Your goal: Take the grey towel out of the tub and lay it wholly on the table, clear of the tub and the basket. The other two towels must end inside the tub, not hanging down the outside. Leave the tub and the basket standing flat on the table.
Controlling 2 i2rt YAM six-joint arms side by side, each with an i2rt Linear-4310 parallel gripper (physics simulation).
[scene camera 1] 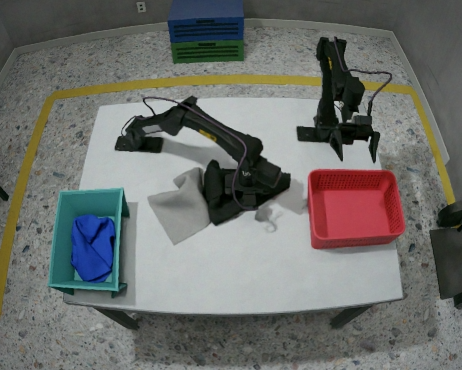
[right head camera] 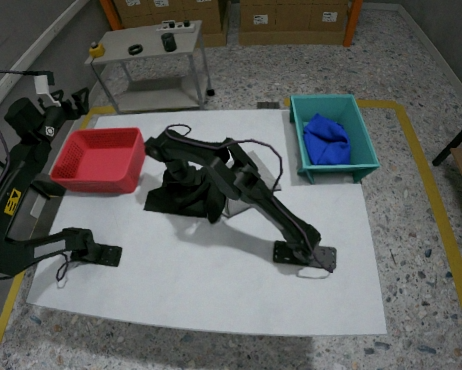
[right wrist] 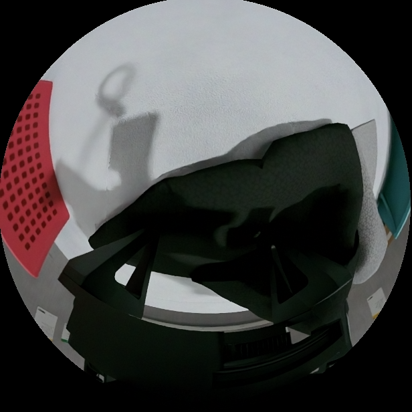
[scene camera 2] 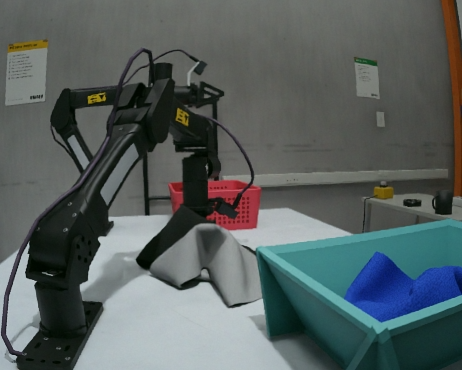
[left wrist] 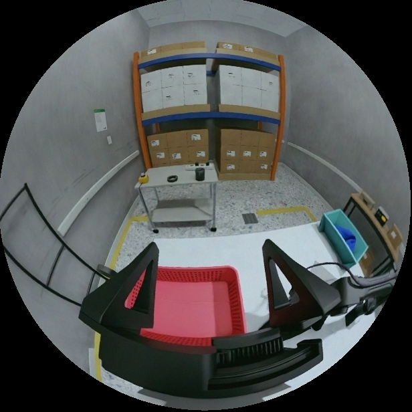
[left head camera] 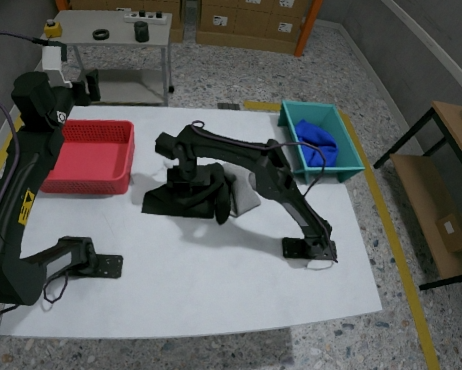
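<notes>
The grey towel (left head camera: 245, 192) (scene camera 1: 180, 210) (scene camera 2: 200, 255) lies rumpled on the table, against the black towel (left head camera: 162, 206) (scene camera 1: 217, 207) (scene camera 2: 172, 230) (right wrist: 310, 160); whether they overlap is unclear. The blue towel (left head camera: 315, 142) (right head camera: 327, 142) (scene camera 1: 92, 247) lies inside the teal tub (scene camera 1: 59, 235) (scene camera 2: 310, 295). The red basket (left head camera: 100, 185) (scene camera 1: 357, 242) stands flat, empty. My right gripper (right wrist: 213, 232) is open, pointing down low at the black towel, with cloth between and below its fingers; the fingertips are dark and their contact unclear. My left gripper (left head camera: 86, 90) (scene camera 1: 357, 160) (left wrist: 210, 246) is open, empty and raised near the basket.
The right arm reaches across the table above the towels and hides parts of them in the head views. A grey side table (left head camera: 112, 35) with small items stands beyond the worktable. A wooden shelf unit (left head camera: 445, 106) stands at the far right of the left head view.
</notes>
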